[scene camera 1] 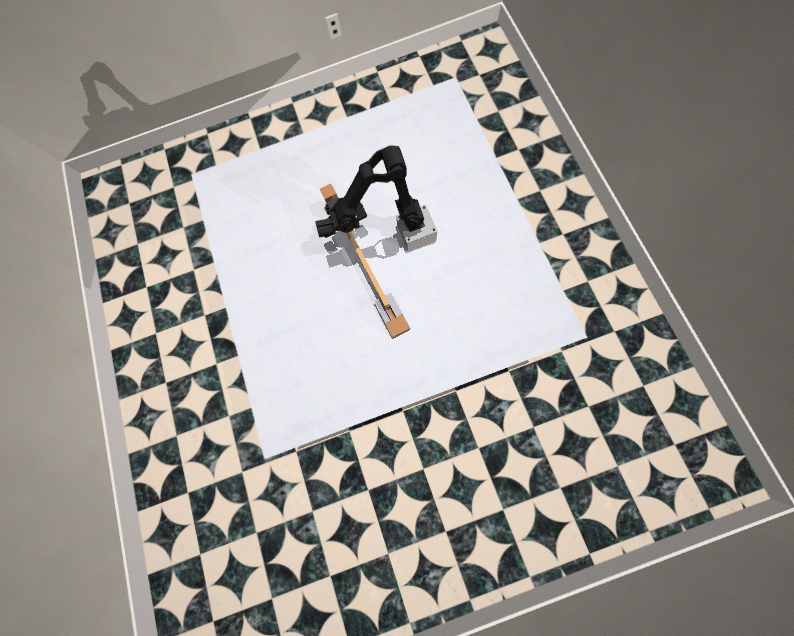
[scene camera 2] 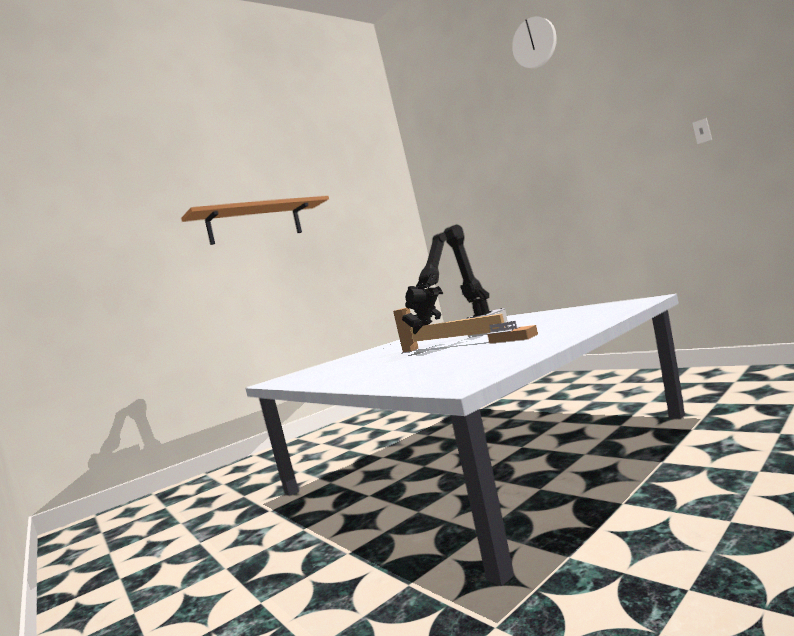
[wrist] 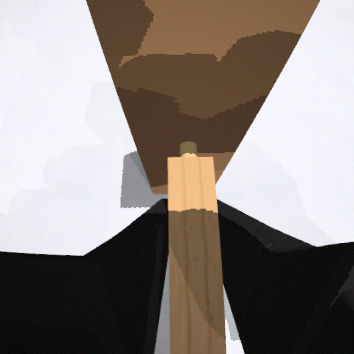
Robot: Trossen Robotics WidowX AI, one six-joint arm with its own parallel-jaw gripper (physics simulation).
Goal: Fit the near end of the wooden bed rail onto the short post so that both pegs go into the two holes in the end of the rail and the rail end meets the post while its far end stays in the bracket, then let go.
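Frame: origin at the arm's base, x right, y ahead, z up, level; centimetres.
Seen in the pictures: gripper, fingertip midpoint: [scene camera 2: 415, 333] [wrist: 187, 206]; arm's base, origin of the base link: [scene camera 1: 414, 222] [scene camera 2: 482, 314].
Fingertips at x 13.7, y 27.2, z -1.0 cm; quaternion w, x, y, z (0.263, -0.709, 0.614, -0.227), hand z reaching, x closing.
Note:
Offsets run from my fingertips to a thing's middle. "spot": to the spot under its first point. Level surfaces: height alone.
The wooden bed rail {dx -20.3, dy -2.9, dz -0.4 cm} [scene camera 1: 371, 274] [scene camera 2: 460, 327] [wrist: 191, 184] runs from the gripper to the metal bracket {dx -41.8, dy -6.0, dz -3.3 cm} [scene camera 2: 503, 325] on the block {dx -44.9, dy -6.4, dz -5.2 cm} [scene camera 1: 397, 325]; its far end is at the bracket. My gripper [scene camera 2: 414, 325] [wrist: 187, 206] is shut on the rail near its near end, one finger on each side. The short post [scene camera 1: 327, 191] [scene camera 2: 406, 341] [wrist: 200, 82] stands upright beyond that end. In the wrist view, part of one peg {spot: dx +2.2, dy +0.3, dz +1.8 cm} [wrist: 188, 148] shows between post and rail end; whether its tip is in a hole cannot be told. The other peg and both holes are hidden.
The arm's grey base [scene camera 1: 418, 236] stands on the white table {dz -6.9 cm} [scene camera 1: 457, 291] [scene camera 2: 371, 380], to the right of the rail in scene camera 1. A wooden wall shelf [scene camera 2: 258, 207] and a round clock [scene camera 2: 534, 42] are on the walls away from the arm.

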